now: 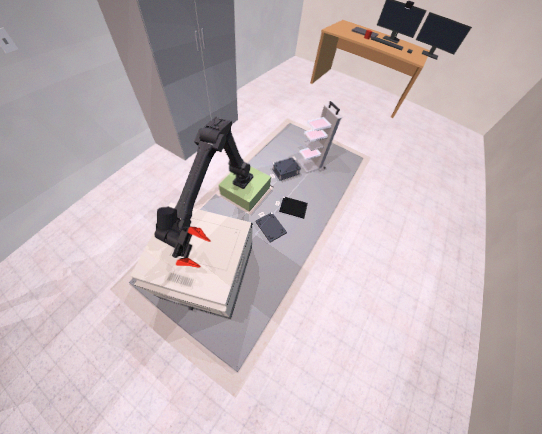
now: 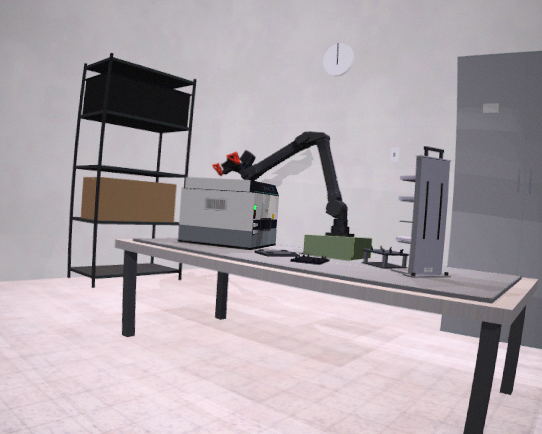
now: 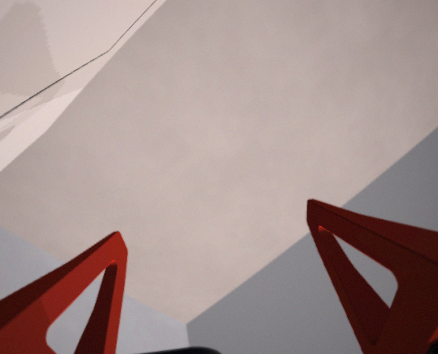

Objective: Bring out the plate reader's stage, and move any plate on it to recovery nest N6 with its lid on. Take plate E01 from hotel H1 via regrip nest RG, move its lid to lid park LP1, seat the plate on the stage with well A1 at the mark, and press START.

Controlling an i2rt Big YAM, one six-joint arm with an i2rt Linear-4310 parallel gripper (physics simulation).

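Frame: origin at the arm's base, x left, y up, z ahead, level; metres.
Where they show: gripper, fingertip midpoint: (image 1: 205, 254) (image 2: 219, 161) (image 3: 214, 226); arm's base, origin of the base link: (image 1: 243, 180) (image 2: 339, 236).
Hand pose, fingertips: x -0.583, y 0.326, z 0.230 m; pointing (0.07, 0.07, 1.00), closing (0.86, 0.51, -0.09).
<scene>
Things, the pixels of their top centre, and the offset from my fingertips. Level surfaces: height alone.
- plate reader, middle of its top: (image 1: 194, 246) (image 2: 233, 181) dx +0.025, dy -0.093, dz -0.091 m
- black flat nest, middle of its top: (image 2: 311, 256) (image 1: 294, 205) dx +0.630, dy -0.398, dz +0.118 m
- dark grey flat nest, middle of its top: (image 2: 277, 250) (image 1: 271, 225) dx +0.429, dy -0.400, dz +0.064 m
- grey mat, its level: dy -0.417 m
My gripper (image 1: 205, 253) (image 2: 225, 164) (image 3: 214, 226) is open and empty, its red fingers wide apart above the top of the plate reader (image 1: 215, 287) (image 2: 215, 212). A green light (image 2: 255, 207) shows on the reader's dark-panelled side; no extended stage shows. The grey hotel (image 1: 330, 142) (image 2: 424, 215) stands at the far end, with pinkish plates on its shelves, among them an upper one (image 1: 319, 123) and a lower one (image 1: 310, 153). A raised dark stand (image 1: 286, 169) (image 2: 385, 252), a black flat nest (image 1: 293, 207) (image 2: 310, 259) and a dark grey flat nest (image 1: 271, 227) (image 2: 276, 253) lie between; their labels are unreadable.
The arm's base stands on a green block (image 1: 232, 192) (image 2: 327, 246) between the reader and the hotel, on the grey mat (image 1: 280, 270). A tall grey cabinet (image 1: 175, 65) (image 2: 495, 150) stands behind the table. A black shelf rack (image 2: 102, 150) stands beyond the reader.
</scene>
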